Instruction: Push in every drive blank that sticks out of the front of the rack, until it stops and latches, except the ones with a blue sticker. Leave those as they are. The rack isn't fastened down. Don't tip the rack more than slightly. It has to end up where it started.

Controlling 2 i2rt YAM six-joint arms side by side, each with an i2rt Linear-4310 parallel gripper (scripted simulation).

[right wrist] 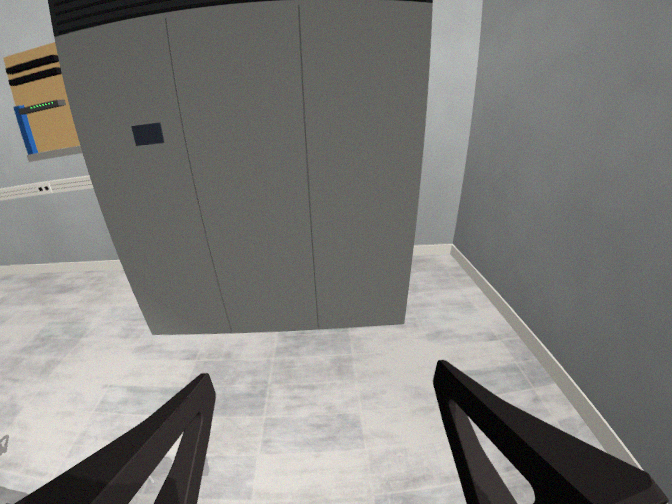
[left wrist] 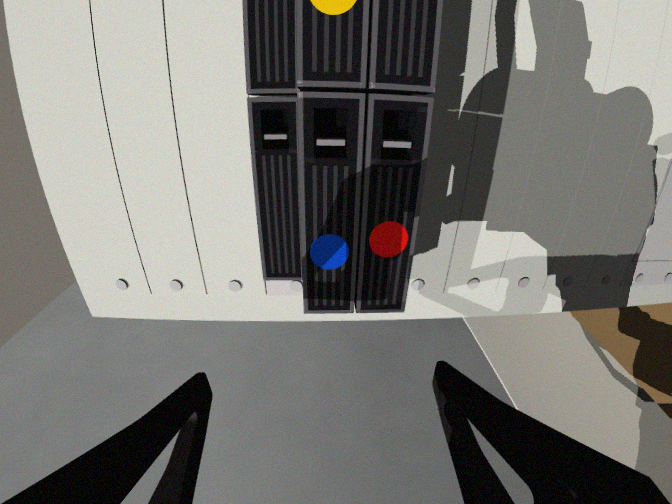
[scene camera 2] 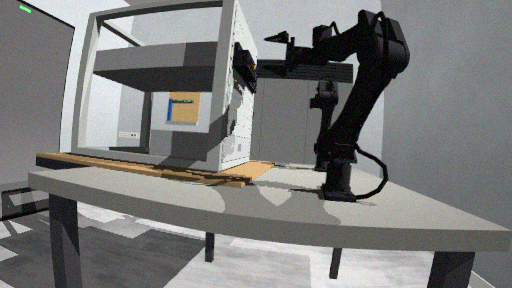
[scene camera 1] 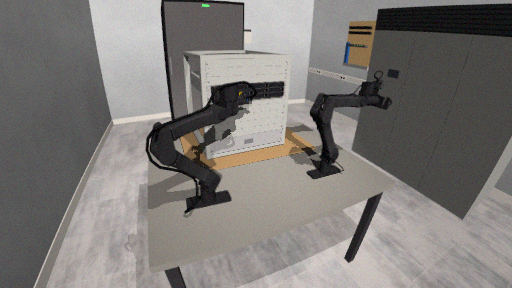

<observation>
The pictures show: my left gripper, my right gripper, a pale rack, a red-sticker blank and a wooden board.
My left gripper shows as well in the left wrist view.
</observation>
